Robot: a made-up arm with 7 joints.
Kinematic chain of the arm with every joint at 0, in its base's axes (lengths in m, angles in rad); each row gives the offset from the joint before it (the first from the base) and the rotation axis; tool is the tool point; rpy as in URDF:
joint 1: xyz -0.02 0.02 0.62 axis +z
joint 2: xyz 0 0.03 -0.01 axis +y
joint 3: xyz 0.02 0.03 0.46 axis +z
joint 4: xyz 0.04 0.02 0 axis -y
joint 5: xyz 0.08 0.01 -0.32 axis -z
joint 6: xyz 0 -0.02 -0.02 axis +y
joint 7: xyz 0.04 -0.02 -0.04 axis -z
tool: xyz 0.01 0 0.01 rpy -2.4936 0.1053 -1.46
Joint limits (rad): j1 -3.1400..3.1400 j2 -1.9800..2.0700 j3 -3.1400..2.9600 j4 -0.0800..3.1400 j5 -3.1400..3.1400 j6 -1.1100..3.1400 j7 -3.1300..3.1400
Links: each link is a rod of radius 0.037 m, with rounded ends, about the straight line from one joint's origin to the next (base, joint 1, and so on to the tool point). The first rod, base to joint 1, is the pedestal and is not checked.
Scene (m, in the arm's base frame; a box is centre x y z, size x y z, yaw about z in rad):
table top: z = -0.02
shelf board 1: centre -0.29 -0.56 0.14 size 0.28 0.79 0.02 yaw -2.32
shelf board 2: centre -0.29 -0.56 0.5 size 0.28 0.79 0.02 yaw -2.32
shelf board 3: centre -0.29 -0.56 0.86 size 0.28 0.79 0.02 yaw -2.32
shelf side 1: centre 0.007 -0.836 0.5 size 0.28 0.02 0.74 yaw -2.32
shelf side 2: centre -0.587 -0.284 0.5 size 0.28 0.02 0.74 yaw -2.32
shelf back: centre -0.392 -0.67 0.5 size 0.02 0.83 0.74 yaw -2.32
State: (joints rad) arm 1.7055 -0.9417 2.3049 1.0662 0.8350 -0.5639 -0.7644
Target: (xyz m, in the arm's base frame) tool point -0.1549 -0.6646 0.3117
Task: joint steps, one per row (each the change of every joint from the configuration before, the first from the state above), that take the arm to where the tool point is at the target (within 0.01 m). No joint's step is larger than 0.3 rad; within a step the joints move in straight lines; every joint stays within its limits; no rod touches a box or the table.
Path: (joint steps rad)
1: 0.0905 0.0866 0.0381 -0.2335 0.0497 -0.0222 0.0013
2: 0.0905 0.0867 0.0381 -0.2335 0.0498 -0.0222 0.0013
3: 0.0904 0.0866 0.0380 -0.2335 0.0497 -0.0221 0.0012
4: 0.0480 -0.2668 0.1090 0.2744 -0.0789 0.0723 -0.0054
5: 0.0479 -0.2668 0.1089 0.2744 -0.0790 0.0724 -0.0055
6: 0.0480 -0.2669 0.1090 0.2744 -0.0789 0.0723 -0.0054
7: -0.1013 -0.0599 -0.0882 0.2178 -0.0419 0.0200 0.0012
8: -0.1012 -0.0599 -0.0881 0.2177 -0.0418 0.0201 0.0012
9: -0.1013 -0.0600 -0.0881 0.2178 -0.0419 0.0200 0.0012

